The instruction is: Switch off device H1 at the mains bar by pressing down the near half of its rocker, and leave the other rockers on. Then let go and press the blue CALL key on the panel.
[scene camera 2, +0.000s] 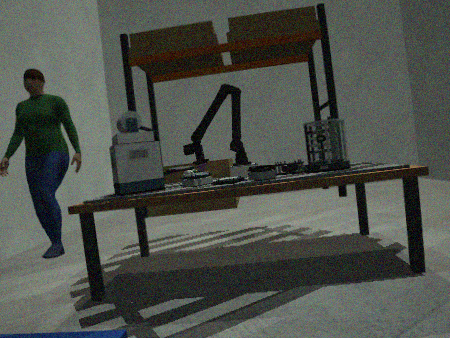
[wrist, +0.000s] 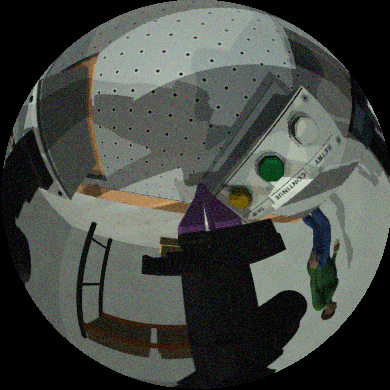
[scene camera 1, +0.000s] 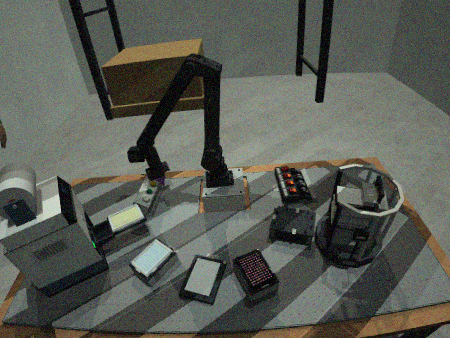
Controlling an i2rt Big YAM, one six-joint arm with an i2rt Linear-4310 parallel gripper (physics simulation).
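Places are measured from the arm's base along level axes (x up, y right, z ahead), in millimetres.
Pixels of known places: gripper, fingertip midpoint: (wrist: 200,185) (scene camera 1: 163,184); arm's base, origin of the base link: (scene camera 2: 242,164) (scene camera 1: 219,180).
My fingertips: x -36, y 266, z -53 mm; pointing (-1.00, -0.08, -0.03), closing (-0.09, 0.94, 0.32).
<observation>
For each thing: its top centre in the pictures, then the offset to it from my fingertips.
- mains bar, middle of its top: (scene camera 1: 295,177) (scene camera 2: 294,162) dx +12, dy -608, dz +69 mm
- grey key panel, middle of its top: (wrist: 272,203) (scene camera 1: 145,184) dx +43, dy +71, dz +34 mm
- white RETRY key, middle of its top: (wrist: 312,135) dx +34, dy +64, dz +112 mm
- green CONTINUE key, middle of its top: (wrist: 275,175) dx +34, dy +54, dz +63 mm
- yellow key, middle of its top: (wrist: 241,204) dx +34, dy +44, dz +14 mm
- grey instrument, middle of its top: (scene camera 1: 10,174) (scene camera 2: 129,112) dx +415, dy +348, dz +370 mm
- round clear-walled unit, middle of its top: (scene camera 1: 367,183) (scene camera 2: 321,118) dx +248, dy -725, dz +403 mm
- black box, middle of its top: (scene camera 1: 293,217) (scene camera 2: 287,160) dx +35, dy -526, dz +317 mm
- yellow-topped plate, middle of its top: (scene camera 1: 125,216) dx +73, dy +115, dz +249 mm
The mains bar (scene camera 1: 297,186) lies right of the arm base in scene camera 1. Several of its rockers glow orange; the one at the far end looks dark red. The H1 label and rocker tilts are too small to read. The grey key panel (scene camera 1: 148,193) (wrist: 251,181) lies left of the base, with a white RETRY key (wrist: 304,129), a green CONTINUE key (wrist: 271,168) and a yellow key (wrist: 239,198). The blue CALL key does not show. My gripper (scene camera 1: 160,181) (wrist: 200,185) is shut and empty, its purple fingertips beside the yellow-key end; contact cannot be told.
A grey instrument (scene camera 1: 55,250) (scene camera 2: 137,162) stands at the left, and a round clear-walled unit (scene camera 1: 357,235) (scene camera 2: 326,145) at the right. A black box (scene camera 1: 292,224), a yellow-topped plate (scene camera 1: 126,218) and more plates lie nearer. A person (scene camera 2: 45,130) (wrist: 322,280) stands beyond the table.
</observation>
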